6 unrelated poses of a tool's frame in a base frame.
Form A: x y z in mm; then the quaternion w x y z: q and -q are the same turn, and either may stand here.
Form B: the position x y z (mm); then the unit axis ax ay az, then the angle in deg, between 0 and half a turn. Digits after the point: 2 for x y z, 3 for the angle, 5 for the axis.
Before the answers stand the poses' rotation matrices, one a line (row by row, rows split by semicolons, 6 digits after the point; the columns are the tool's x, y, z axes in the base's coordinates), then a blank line. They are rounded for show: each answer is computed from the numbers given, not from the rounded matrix.
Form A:
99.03, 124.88, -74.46, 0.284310, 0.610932, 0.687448, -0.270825
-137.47, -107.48, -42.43, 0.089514, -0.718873, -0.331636, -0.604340
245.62, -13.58, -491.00, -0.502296, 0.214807, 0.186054, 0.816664
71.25, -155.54, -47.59, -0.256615, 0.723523, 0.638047, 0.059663
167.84, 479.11, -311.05, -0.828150, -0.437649, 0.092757, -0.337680
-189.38, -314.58, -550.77, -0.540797, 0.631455, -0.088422, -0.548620
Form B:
-0.091861 0.993963 0.059985; 0.685971 0.106833 -0.719744; -0.721807 -0.024968 -0.691644
0.049582 0.585002 0.809515; 0.368614 -0.764010 0.529540; 0.928259 0.272143 -0.253521
-0.403113 0.900346 0.163942; -0.740483 -0.426165 0.519681; 0.537759 0.088094 0.838484
0.178673 0.953904 -0.241130; 0.892662 -0.054090 0.447469; 0.413800 -0.295198 -0.861178
0.754737 -0.640489 0.141937; 0.478109 0.388872 -0.787522; 0.449204 0.662233 0.599719
0.382395 -0.705054 -0.597221; 0.481715 -0.399440 0.779999; -0.788495 -0.585958 0.186892

99.03, 124.88, -74.46, 0.63723, 0.71704, -0.28248, 146.965
-137.47, -107.48, -42.43, -0.72177, -0.33297, -0.60678, 169.729
245.62, -13.58, -491.00, -0.24842, -0.21517, -0.94445, 119.696
71.25, -155.54, -47.59, -0.74859, -0.66015, -0.06173, 150.261
167.84, 479.11, -311.05, 0.78081, -0.16549, 0.60245, 68.182
-189.38, -314.58, -550.77, -0.75070, 0.10512, 0.65222, 114.524

